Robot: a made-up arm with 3 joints. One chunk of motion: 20 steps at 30 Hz.
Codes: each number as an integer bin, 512 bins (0 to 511) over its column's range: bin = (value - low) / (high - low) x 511, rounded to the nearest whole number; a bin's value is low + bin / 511 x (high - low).
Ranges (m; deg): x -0.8..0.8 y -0.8..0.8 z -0.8..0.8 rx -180..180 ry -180..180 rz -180..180
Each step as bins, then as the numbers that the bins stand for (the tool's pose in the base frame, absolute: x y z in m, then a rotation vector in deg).
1 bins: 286 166 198 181 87 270
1 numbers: 0.0955 -0.2802 -0.1800 -52.49 -118.71 10.22
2 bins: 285 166 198 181 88 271
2 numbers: 0.0924 -0.2802 -0.1800 -52.49 -118.00 10.92
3 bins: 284 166 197 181 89 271
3 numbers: 0.0892 -0.2802 -0.1832 -52.49 -117.30 10.92
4 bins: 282 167 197 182 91 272
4 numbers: 0.0830 -0.2771 -0.1832 -51.78 -115.89 11.62
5 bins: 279 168 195 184 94 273
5 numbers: 0.0736 -0.2740 -0.1894 -50.37 -113.78 12.33
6 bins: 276 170 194 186 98 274
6 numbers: 0.0642 -0.2677 -0.1926 -48.96 -110.96 13.03
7 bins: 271 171 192 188 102 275
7 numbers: 0.0485 -0.2646 -0.1988 -47.55 -108.14 13.74
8 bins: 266 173 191 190 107 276
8 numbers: 0.0329 -0.2583 -0.2020 -46.14 -104.62 14.44
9 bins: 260 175 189 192 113 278
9 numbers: 0.0141 -0.2521 -0.2082 -44.74 -100.39 15.85
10 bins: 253 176 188 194 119 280
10 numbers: -0.0078 -0.2489 -0.2114 -43.33 -96.16 17.26
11 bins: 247 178 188 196 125 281
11 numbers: -0.0266 -0.2427 -0.2114 -41.92 -91.94 17.96
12 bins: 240 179 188 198 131 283
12 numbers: -0.0485 -0.2395 -0.2114 -40.51 -87.71 19.37
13 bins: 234 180 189 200 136 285
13 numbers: -0.0673 -0.2364 -0.2082 -39.10 -84.19 20.78
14 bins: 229 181 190 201 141 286
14 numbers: -0.0830 -0.2333 -0.2051 -38.40 -80.67 21.49
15 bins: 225 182 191 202 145 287
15 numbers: -0.0955 -0.2301 -0.2020 -37.69 -77.85 22.19
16 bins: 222 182 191 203 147 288
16 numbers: -0.1049 -0.2301 -0.2020 -36.99 -76.44 22.90
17 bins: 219 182 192 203 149 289
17 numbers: -0.1143 -0.2301 -0.1988 -36.99 -75.03 23.60
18 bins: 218 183 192 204 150 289
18 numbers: -0.1174 -0.2270 -0.1988 -36.28 -74.32 23.60
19 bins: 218 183 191 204 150 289
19 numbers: -0.1174 -0.2270 -0.2020 -36.28 -74.32 23.60
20 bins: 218 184 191 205 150 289
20 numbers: -0.1174 -0.2239 -0.2020 -35.58 -74.32 23.60
